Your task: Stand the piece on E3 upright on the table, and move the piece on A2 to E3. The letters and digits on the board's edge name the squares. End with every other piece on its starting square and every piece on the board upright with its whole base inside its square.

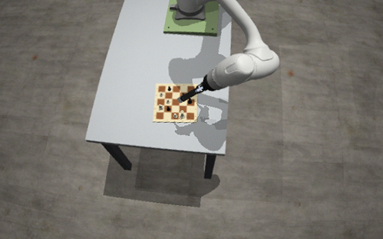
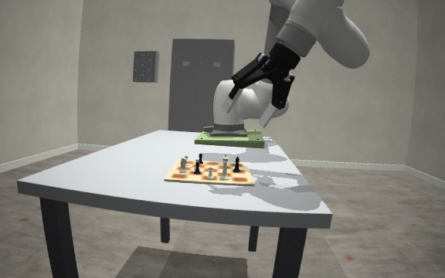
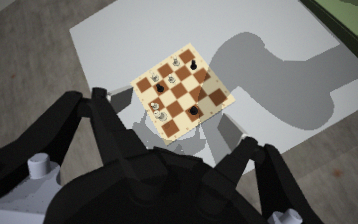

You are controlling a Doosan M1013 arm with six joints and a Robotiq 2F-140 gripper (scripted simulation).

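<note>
The chessboard is 16 cm below my hand, 9 cm to the right of it and 3 cm behind it.
</note>
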